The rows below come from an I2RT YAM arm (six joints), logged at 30 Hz.
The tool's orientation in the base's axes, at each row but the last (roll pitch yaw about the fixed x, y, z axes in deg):
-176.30, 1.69, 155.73
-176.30, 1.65, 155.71
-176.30, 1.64, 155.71
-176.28, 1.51, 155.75
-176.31, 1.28, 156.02
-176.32, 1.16, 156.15
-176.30, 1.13, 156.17
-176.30, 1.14, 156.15
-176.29, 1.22, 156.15
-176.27, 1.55, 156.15
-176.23, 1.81, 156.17
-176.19, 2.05, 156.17
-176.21, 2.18, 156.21
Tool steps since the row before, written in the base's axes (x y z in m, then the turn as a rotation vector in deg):
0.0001, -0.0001, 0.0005, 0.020, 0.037, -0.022
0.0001, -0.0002, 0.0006, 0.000, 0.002, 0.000
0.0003, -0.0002, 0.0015, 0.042, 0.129, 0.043
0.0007, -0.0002, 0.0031, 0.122, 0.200, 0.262
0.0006, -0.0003, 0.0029, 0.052, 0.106, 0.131
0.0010, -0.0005, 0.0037, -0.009, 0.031, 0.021
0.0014, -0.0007, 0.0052, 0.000, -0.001, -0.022
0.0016, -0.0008, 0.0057, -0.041, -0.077, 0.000
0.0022, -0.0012, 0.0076, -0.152, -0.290, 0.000
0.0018, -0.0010, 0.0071, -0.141, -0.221, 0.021
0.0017, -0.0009, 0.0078, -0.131, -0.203, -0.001
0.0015, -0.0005, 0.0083, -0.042, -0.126, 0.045
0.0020, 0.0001, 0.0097, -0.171, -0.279, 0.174
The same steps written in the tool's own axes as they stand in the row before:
-0.0001, -0.0001, -0.0005, -0.002, 0.043, 0.019
-0.0002, -0.0002, -0.0006, 0.001, 0.002, 0.000
-0.0004, -0.0002, -0.0015, 0.014, 0.132, -0.052
-0.0008, -0.0001, -0.0031, -0.036, 0.215, -0.276
-0.0007, -0.0002, -0.0029, -0.007, 0.109, -0.138
-0.0012, -0.0003, -0.0037, 0.020, 0.023, -0.023
-0.0017, -0.0004, -0.0052, 0.000, 0.001, 0.022
-0.0019, -0.0005, -0.0056, 0.006, -0.087, 0.005
-0.0027, -0.0007, -0.0075, 0.022, -0.326, 0.021
-0.0022, -0.0006, -0.0070, 0.039, -0.260, -0.005
-0.0022, -0.0006, -0.0077, 0.038, -0.238, 0.015
-0.0019, -0.0004, -0.0082, -0.014, -0.135, -0.036
-0.0022, 0.0003, -0.0097, 0.037, -0.335, -0.154

